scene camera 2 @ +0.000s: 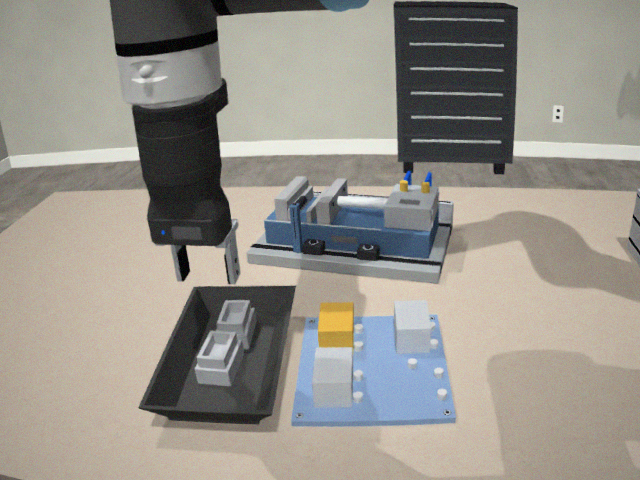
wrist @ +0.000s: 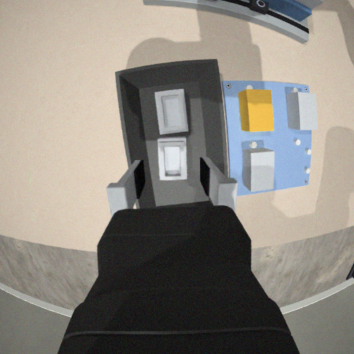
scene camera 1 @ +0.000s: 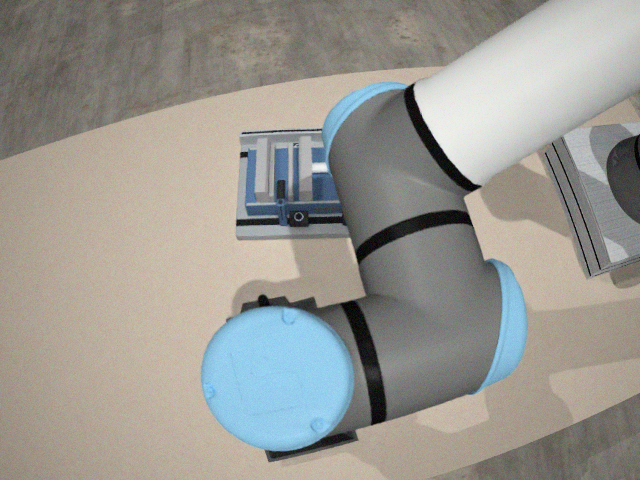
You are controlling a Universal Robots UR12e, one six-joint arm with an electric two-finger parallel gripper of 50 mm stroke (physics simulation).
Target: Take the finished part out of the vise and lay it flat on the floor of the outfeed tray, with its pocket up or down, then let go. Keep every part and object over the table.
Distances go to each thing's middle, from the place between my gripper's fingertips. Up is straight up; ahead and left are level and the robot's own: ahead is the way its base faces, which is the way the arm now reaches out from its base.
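Scene:
Yellow block [scene camera 2: 336, 320]: 40 mm to the right of my hand, 130 mm behind it, 100 mm below it. Also measured from my hand: blue vise [scene camera 2: 400, 242], 90 mm below, 170 mm behind and 300 mm to the right; blue plate [scene camera 2: 393, 394], 10 mm to the left, 130 mm below and 170 mm behind.

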